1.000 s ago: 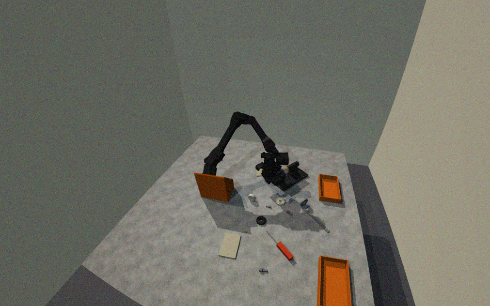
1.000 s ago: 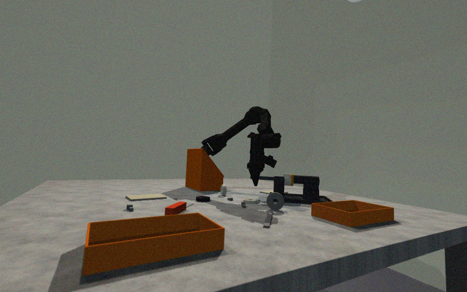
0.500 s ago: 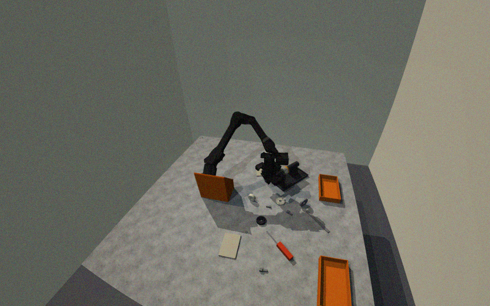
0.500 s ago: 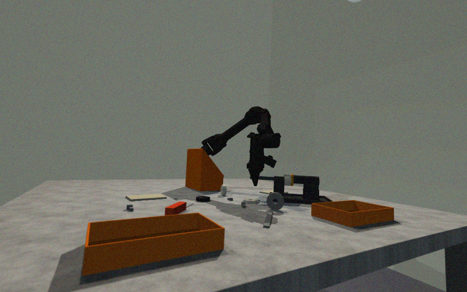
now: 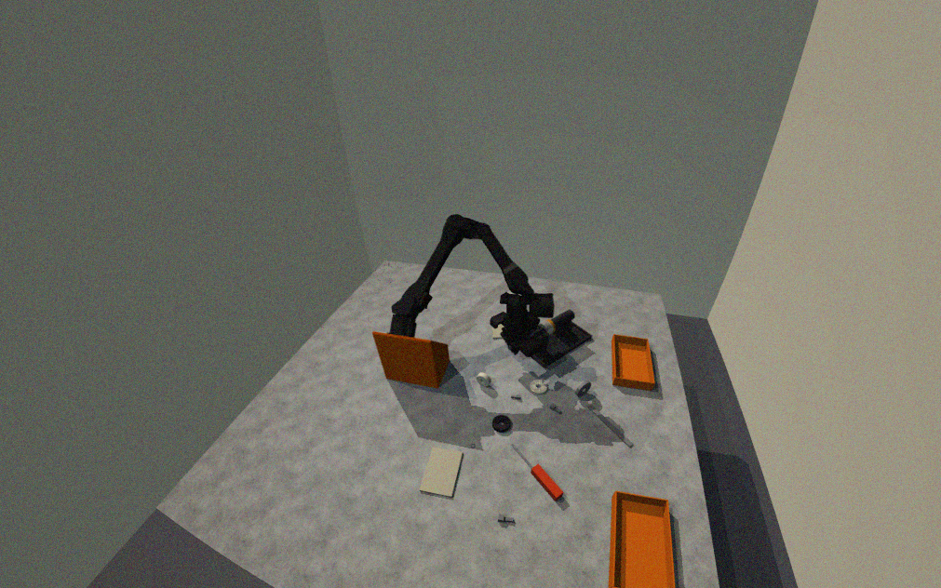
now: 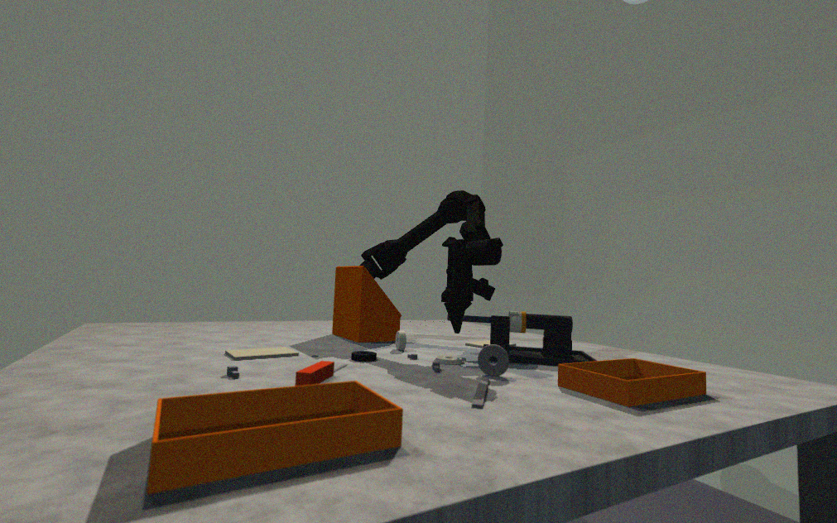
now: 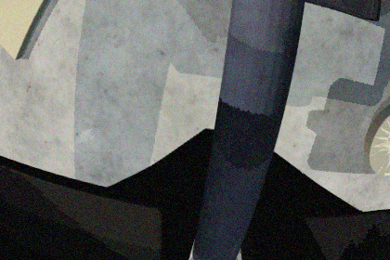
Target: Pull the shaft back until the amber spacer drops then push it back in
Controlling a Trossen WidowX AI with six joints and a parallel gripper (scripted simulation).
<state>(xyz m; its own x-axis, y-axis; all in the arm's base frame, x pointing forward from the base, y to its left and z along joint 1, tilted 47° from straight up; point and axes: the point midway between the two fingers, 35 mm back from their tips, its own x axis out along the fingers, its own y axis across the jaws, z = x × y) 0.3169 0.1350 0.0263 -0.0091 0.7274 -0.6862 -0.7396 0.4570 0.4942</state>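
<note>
Now: the dark shaft 5 cm to the left of my gripper tip, 4 cm ahead of it and 3 cm above it. Round my gripper tip: amber spacer (11 cm to the left, 10 cm ahead, 3 cm above); white spacer (9 cm to the left, 9 cm ahead, 3 cm above); white ring (9 cm to the right, 9 cm ahead, 4 cm below).
</note>
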